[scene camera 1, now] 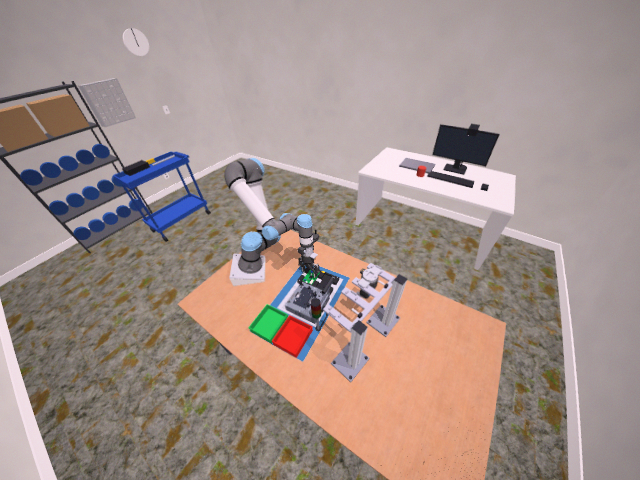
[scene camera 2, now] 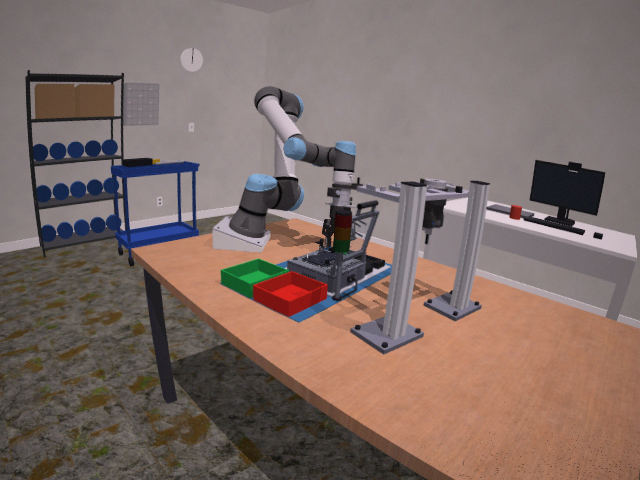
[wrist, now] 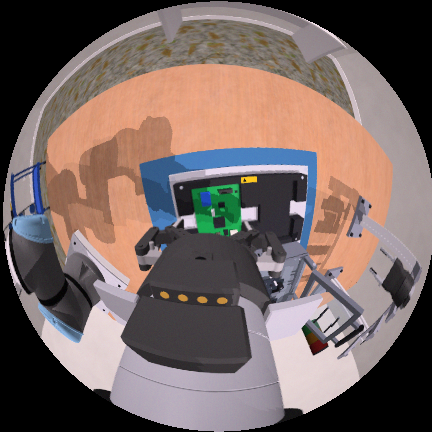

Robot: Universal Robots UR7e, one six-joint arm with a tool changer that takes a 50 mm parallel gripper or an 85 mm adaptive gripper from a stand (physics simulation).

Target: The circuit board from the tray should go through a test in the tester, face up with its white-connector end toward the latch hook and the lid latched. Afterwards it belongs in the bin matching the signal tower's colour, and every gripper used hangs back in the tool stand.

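Places are measured from the arm's base along level axes (x ahead, y left, z up), in centimetres.
Pixels of known places: hand at its tool point: (scene camera 2: 341,201); arm's base at its link origin: (scene camera 1: 250,264) (scene camera 2: 246,229) (wrist: 85,276).
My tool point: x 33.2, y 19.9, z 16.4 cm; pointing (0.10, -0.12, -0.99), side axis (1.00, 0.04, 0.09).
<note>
Ahead of a thing's pixels: the offset from my tool point to its middle. "*": to the spot under its first point.
The green circuit board {dz -19.4, dx +2.8, dy -2.0 cm} (scene camera 1: 311,277) (wrist: 231,205) lies face up at the left of the black tray (scene camera 1: 330,282) (wrist: 272,200) in the wrist view; its white connector shows at the edge nearest the gripper. My adaptive gripper (scene camera 1: 310,272) (wrist: 214,226) is open, low over the board, a fingertip beyond each long side. The grey tester {* dz -14.8, dx +10.4, dy -23.6 cm} (scene camera 1: 295,303) (scene camera 2: 310,266) stands beside the tray, its lid {dz -3.0, dx +23.5, dy -15.3 cm} (scene camera 2: 368,229) (wrist: 341,295) raised. The signal tower {* dz +2.5, dx +28.2, dy -26.6 cm} (scene camera 1: 315,308) (scene camera 2: 342,232) (wrist: 316,339) shows dim red, amber and green segments. The finger contact area is partly hidden.
The green bin (scene camera 1: 268,323) (scene camera 2: 247,279) and red bin (scene camera 1: 292,336) (scene camera 2: 281,297) stand side by side beyond the tester. The tool stand (scene camera 1: 395,299) (scene camera 2: 404,268) rises on two posts; another gripper (scene camera 2: 434,213) (wrist: 398,283) hangs in it. The robot base (scene camera 1: 247,271) (scene camera 2: 239,241) stands behind.
</note>
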